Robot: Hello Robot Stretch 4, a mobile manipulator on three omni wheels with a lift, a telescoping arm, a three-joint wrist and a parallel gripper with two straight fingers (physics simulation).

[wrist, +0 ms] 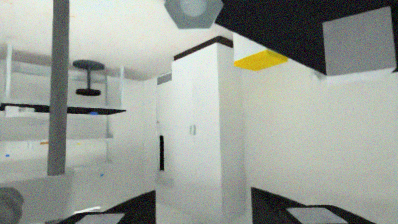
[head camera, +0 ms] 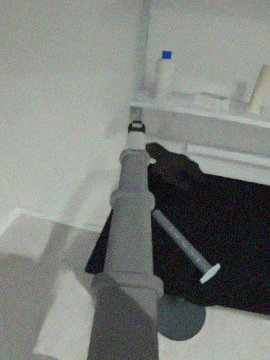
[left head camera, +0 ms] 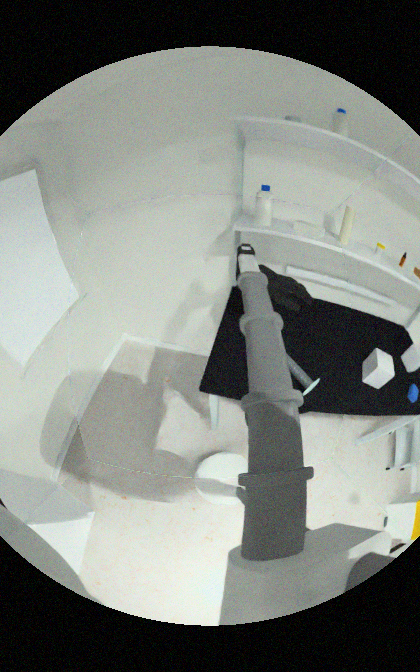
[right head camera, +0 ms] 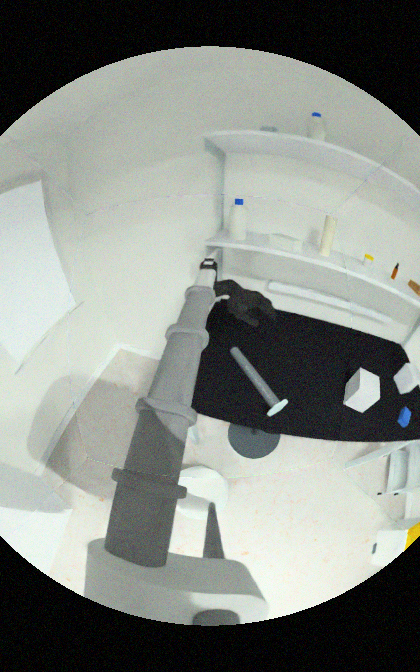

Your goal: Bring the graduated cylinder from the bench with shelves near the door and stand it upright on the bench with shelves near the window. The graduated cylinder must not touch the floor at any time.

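Places are measured from the robot's base along level axes (x ahead, y left, z up), in millimetres.
Where they show: gripper, fingertip midpoint: (wrist: 203,206) (head camera: 196,184).
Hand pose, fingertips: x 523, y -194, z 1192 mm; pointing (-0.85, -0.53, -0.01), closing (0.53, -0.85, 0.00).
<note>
Each offset is from my fingertips to the centre of the thing. "spot": to the spot under its first point. Level surfaces: height alone.
The graduated cylinder @(14 mm back, 6 mm right, 273 mm down) (head camera: 182,242) (left head camera: 301,374) (right head camera: 255,377) lies on its side on the black top of a bench with shelves @(306 mm down) (head camera: 235,220) (left head camera: 340,345) (right head camera: 310,360). Its pale hexagonal base points to the front edge, its narrow end to the back left. In the wrist view its base @(spot: 151 mm back, 87 mm right, 240 mm down) (wrist: 193,17) shows at the top edge. My gripper (head camera: 187,180) (wrist: 203,206) is open, its dark fingers spread in the wrist view with no object between them. It is over the back left of the bench, beyond the cylinder's narrow end and apart from it.
A wall stands close left of the arm. Above the gripper a shelf (right head camera: 300,256) holds a blue-capped bottle (right head camera: 238,222). A white block (right head camera: 362,392) and a blue item (right head camera: 404,416) are at the bench's right. A dark round stool (right head camera: 254,445) stands in front. Another shelved bench (wrist: 87,110) is far off.
</note>
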